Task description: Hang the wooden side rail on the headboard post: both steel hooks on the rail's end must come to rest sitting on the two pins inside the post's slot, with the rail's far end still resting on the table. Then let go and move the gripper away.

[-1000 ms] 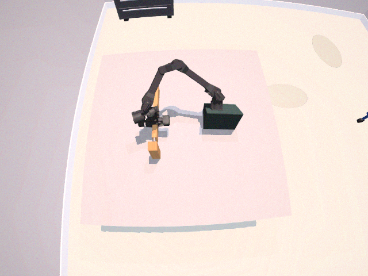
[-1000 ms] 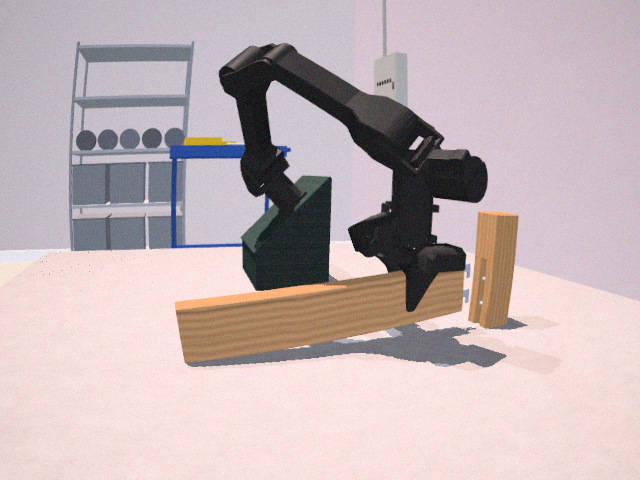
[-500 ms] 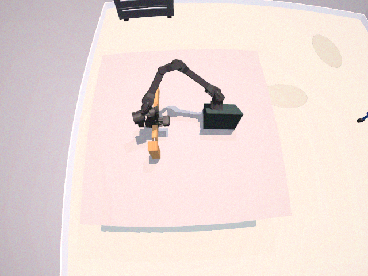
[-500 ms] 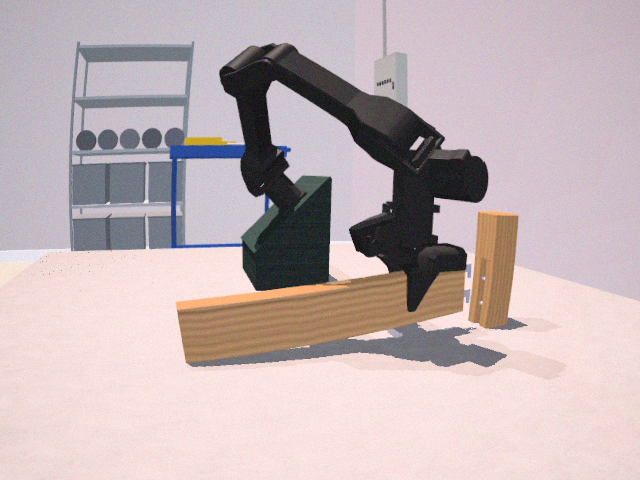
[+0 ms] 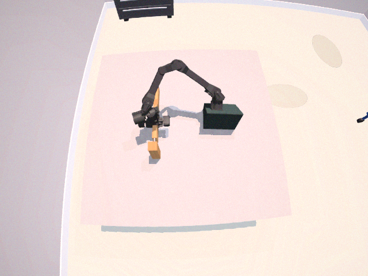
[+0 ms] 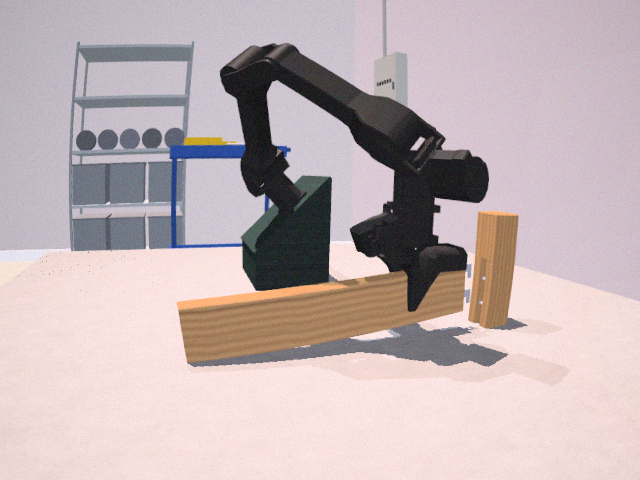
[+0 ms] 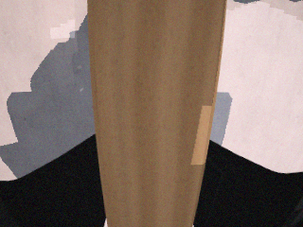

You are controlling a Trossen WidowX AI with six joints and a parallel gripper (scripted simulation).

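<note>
The headboard post is 160 mm to the left of my gripper tip, 40 mm above it and 10 mm behind it.
</note>
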